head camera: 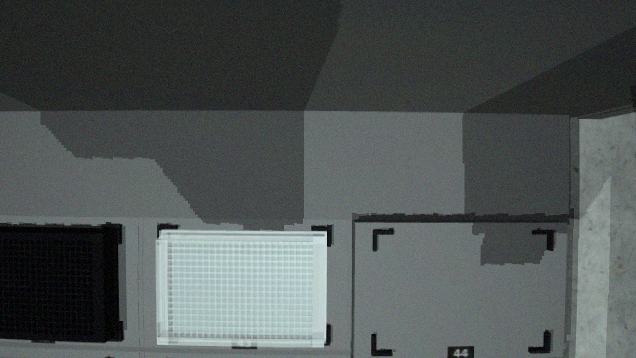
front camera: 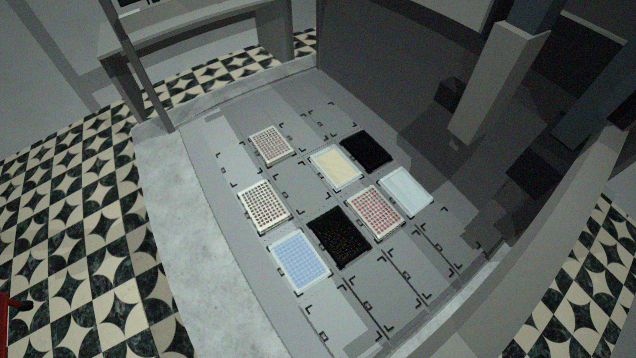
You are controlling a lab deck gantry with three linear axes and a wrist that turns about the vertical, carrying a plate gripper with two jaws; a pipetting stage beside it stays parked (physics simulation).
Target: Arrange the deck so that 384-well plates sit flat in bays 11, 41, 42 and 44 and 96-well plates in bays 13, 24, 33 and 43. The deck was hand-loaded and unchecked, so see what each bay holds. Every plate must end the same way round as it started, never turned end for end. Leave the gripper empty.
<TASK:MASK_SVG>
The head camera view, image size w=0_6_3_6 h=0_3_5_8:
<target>clear 384-well plate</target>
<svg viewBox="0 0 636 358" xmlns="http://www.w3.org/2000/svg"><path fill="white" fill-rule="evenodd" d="M159 230L159 237L156 239L157 345L324 347L324 344L326 344L327 231Z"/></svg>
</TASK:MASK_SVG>
